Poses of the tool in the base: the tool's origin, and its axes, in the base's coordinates. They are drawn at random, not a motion.
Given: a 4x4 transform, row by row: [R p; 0 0 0 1], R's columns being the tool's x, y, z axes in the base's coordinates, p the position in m. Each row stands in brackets.
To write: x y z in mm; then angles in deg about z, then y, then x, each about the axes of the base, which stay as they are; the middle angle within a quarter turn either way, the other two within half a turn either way. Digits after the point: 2 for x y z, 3 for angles.
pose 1, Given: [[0.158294, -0.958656, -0.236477, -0.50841], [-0.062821, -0.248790, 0.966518, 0.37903], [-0.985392, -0.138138, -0.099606, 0.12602], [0, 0, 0, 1]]
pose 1, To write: -508.41, 379.03, 126.02, 80.624, -13.679, -95.884
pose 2, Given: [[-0.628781, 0.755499, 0.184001, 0.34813], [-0.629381, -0.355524, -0.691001, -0.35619], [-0.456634, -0.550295, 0.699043, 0.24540], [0, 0, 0, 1]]
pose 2, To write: 348.13, -356.19, 245.40, -129.770, 10.603, 44.669
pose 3, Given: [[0.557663, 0.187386, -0.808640, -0.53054], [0.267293, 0.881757, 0.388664, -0.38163], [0.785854, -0.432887, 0.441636, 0.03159], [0, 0, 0, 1]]
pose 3, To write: -530.54, -381.63, 31.59, -18.573, -53.963, -41.350
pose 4, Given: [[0.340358, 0.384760, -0.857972, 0.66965], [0.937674, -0.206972, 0.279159, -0.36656], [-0.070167, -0.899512, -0.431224, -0.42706], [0, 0, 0, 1]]
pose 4, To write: 669.65, -366.56, -427.06, -48.504, -59.090, -147.082
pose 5, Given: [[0.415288, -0.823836, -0.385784, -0.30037], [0.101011, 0.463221, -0.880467, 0.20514], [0.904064, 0.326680, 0.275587, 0.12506], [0, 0, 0, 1]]
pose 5, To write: -300.37, 205.14, 125.06, 63.248, -22.692, 72.620
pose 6, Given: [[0.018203, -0.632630, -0.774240, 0.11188], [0.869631, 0.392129, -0.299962, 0.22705], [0.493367, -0.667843, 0.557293, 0.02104], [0, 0, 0, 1]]
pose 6, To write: 111.88, 227.05, 21.04, 88.352, -50.736, 28.291
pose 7, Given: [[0.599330, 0.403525, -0.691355, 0.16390], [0.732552, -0.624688, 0.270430, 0.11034], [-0.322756, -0.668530, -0.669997, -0.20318], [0, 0, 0, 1]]
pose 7, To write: 163.90, 110.34, -203.18, -33.952, -43.737, -158.020
